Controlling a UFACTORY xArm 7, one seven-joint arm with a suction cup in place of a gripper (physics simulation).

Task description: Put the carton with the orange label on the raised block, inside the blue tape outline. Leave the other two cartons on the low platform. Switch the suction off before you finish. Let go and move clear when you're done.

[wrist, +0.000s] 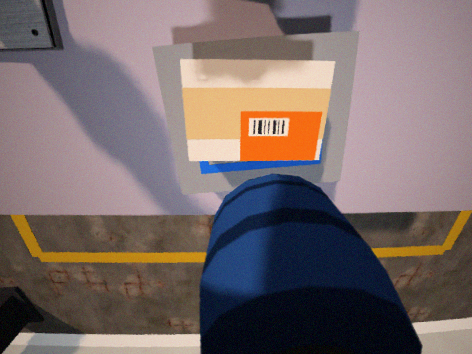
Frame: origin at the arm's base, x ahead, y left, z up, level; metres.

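Where they show: hand at its tool point: [274, 230].
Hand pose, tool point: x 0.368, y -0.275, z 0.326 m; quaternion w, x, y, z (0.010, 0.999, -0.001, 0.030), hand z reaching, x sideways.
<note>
Each offset is from my tool point to the top centre of the thing. "spot": to the spot under its first point. Level surfaces: height alone.
The carton with the orange label {0.016 m ahead, 0.016 m left, 0.151 m down} [210, 112] lies flat and upright on the grey raised block {spot: 0.083 m back, 0.031 m left, 0.227 m down} [173, 105] in the wrist view. A strip of the blue tape outline {spot: 0.048 m back, 0.062 m right, 0.227 m down} [210, 168] shows along the carton's near edge; the outline's other sides are hidden, so I cannot tell if the carton is fully inside. My suction cup [274, 187] is open, with no carton on it, and stands above and apart from the carton, over the block's near side. The other two cartons and the low platform do not show in this view.
A grey metal-like box [22, 25] with a dark rim stands at the upper left. Yellow tape [120, 257] marks the stained floor in front of the pale surface {0.348 m down} [415, 125]. A black part [17, 312] shows at the lower left, and a white edge [125, 341] runs along the bottom.
</note>
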